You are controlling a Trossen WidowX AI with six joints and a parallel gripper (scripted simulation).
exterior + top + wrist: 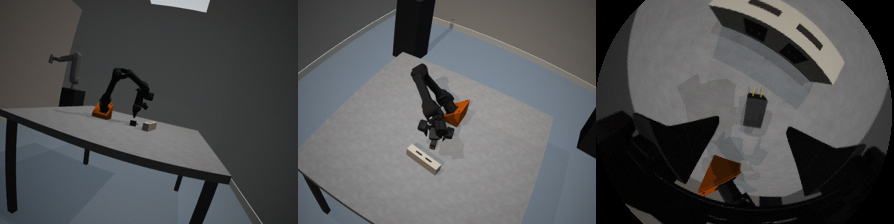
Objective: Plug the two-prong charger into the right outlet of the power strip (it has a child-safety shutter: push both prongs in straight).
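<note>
The dark charger lies 2 cm ahead of my gripper tip and 5 cm below it.
</note>
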